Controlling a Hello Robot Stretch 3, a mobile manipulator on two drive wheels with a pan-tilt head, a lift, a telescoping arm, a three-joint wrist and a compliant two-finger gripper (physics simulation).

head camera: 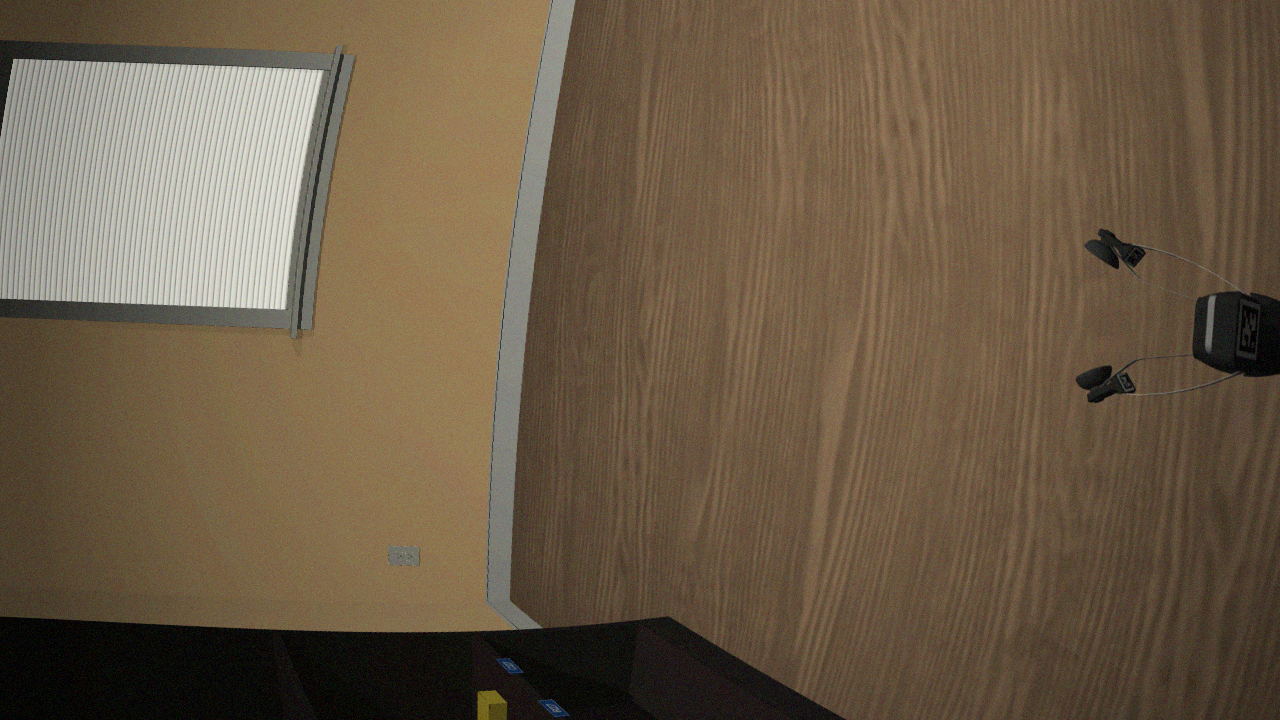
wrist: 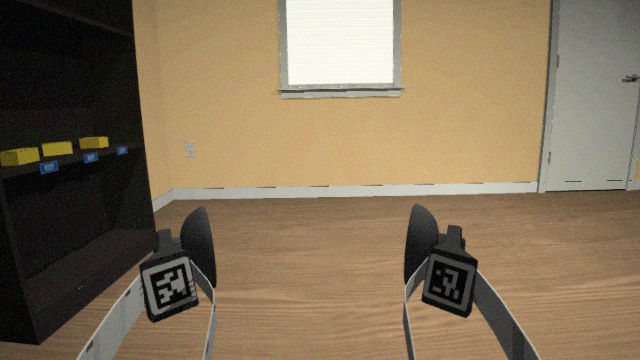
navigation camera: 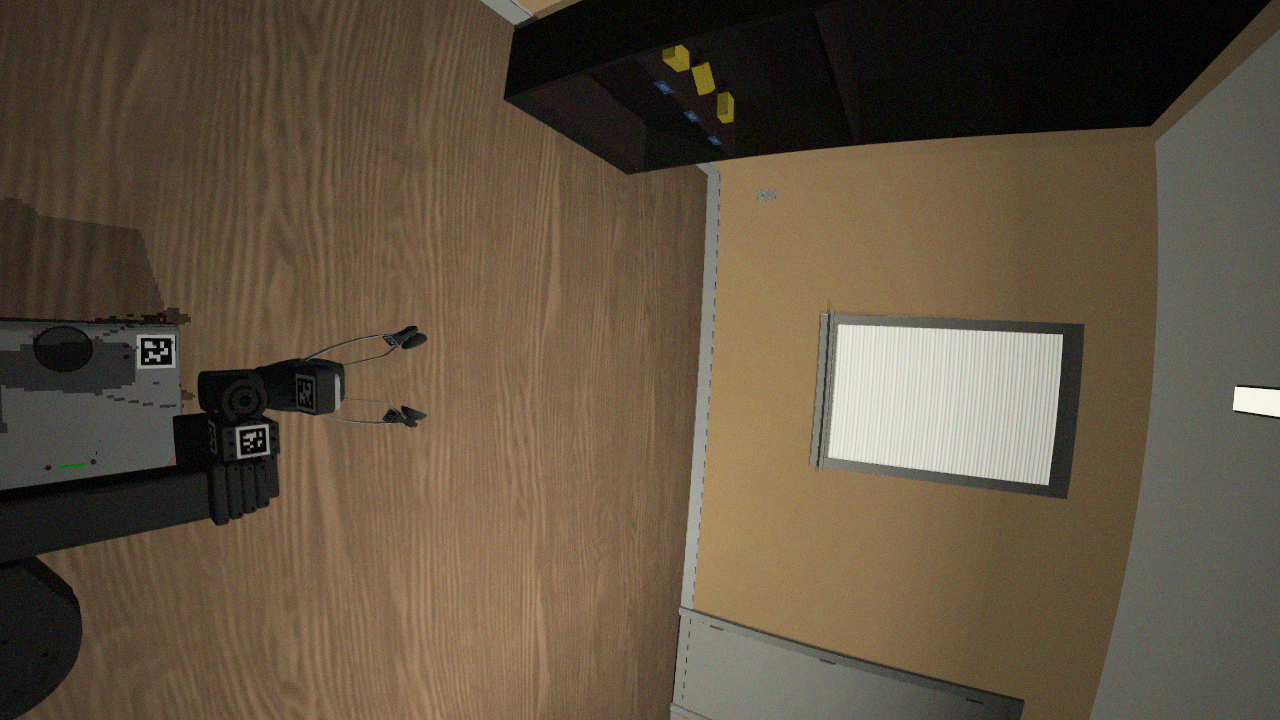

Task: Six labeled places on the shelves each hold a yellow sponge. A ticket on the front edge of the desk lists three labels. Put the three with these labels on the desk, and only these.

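Where they show: gripper, fingertip midpoint: (head camera: 1083,313) (wrist: 310,233) (navigation camera: 424,376); robot's base, origin of the base link: (navigation camera: 65,347).
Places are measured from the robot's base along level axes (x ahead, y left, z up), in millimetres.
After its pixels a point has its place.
A dark shelf unit (head camera: 729,682) {x 844, y -1458, z 101 mm} (navigation camera: 572,55) {x 931, y -1067, z 304 mm} (wrist: 20,280) {x 861, y -1065, z 227 mm} stands at the left in the wrist view. On its middle board lie a near yellow sponge (navigation camera: 676,58) {x 921, y -1225, z 590 mm} (wrist: 20,156) {x 921, y -1223, z 575 mm}, a middle yellow sponge (navigation camera: 703,78) {x 968, y -1443, z 583 mm} (wrist: 57,149) {x 965, y -1445, z 570 mm} and a far yellow sponge (head camera: 491,705) {x 925, y -1647, z 587 mm} (navigation camera: 725,107) {x 951, y -1648, z 584 mm} (wrist: 94,142) {x 943, y -1648, z 574 mm}. Below them are a near blue label (navigation camera: 663,86) {x 849, y -1249, z 534 mm} (wrist: 49,167) {x 848, y -1255, z 531 mm}, a middle blue label (head camera: 554,708) {x 839, y -1460, z 531 mm} (navigation camera: 691,116) {x 839, y -1461, z 530 mm} (wrist: 90,157) {x 839, y -1459, z 533 mm} and a far blue label (head camera: 509,665) {x 829, y -1671, z 532 mm} (navigation camera: 714,140) {x 829, y -1667, z 532 mm} (wrist: 122,150) {x 828, y -1669, z 532 mm}, too small to read surely. My gripper (head camera: 1097,315) {x -19, y -419, z 619 mm} (navigation camera: 411,377) {x -19, y -419, z 619 mm} (wrist: 310,233) {x -19, y -419, z 619 mm} is open, empty, above the floor, apart from the shelf. The desk and ticket do not show.
The wood floor (head camera: 805,358) {x 127, y -1494, z 0 mm} (navigation camera: 554,358) {x -52, y -1405, z 0 mm} (wrist: 310,310) {x 10, y -1274, z 0 mm} runs to an orange wall (head camera: 429,268) {x 21, y -2786, z 356 mm} (navigation camera: 760,537) {x -1164, y -2753, z 500 mm} (wrist: 225,115) {x 652, y -2802, z 645 mm} with a window (head camera: 161,179) {x -224, y -2772, z 1376 mm} (navigation camera: 944,402) {x -223, y -2773, z 1455 mm} (wrist: 340,42) {x -217, y -2773, z 1146 mm}. A grey door (navigation camera: 805,685) {x -2088, y -2711, z 918 mm} (wrist: 595,115) {x -2245, y -2706, z 621 mm} is in the wall at the right in the wrist view.
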